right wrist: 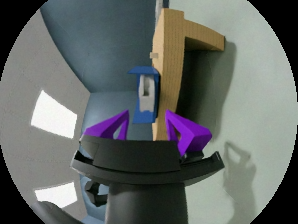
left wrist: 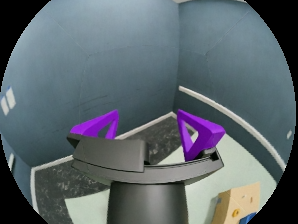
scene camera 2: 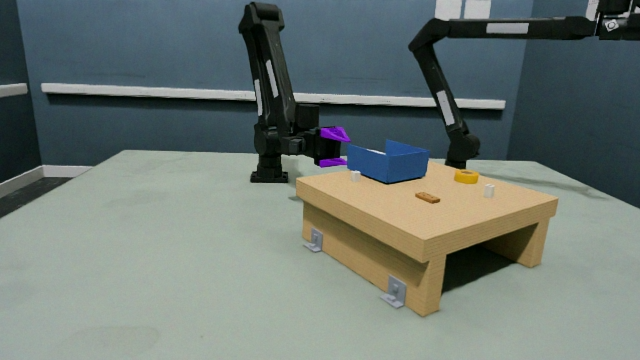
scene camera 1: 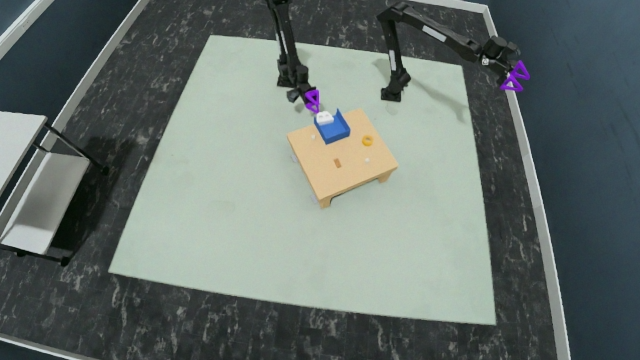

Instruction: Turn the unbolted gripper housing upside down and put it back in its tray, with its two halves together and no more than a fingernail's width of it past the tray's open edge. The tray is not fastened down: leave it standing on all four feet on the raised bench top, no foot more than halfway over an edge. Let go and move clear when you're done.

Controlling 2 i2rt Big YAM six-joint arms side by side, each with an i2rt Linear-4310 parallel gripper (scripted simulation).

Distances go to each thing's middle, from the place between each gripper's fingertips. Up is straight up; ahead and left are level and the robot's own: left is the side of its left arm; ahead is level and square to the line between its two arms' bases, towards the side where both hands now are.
My right hand is 110 mm short of the blue tray (scene camera 2: pixel 401 162) and 80 mm to the right of it.
Now: the blue tray 130 mm ahead of my left hand, 750 mm to the right of it and 330 mm below it.
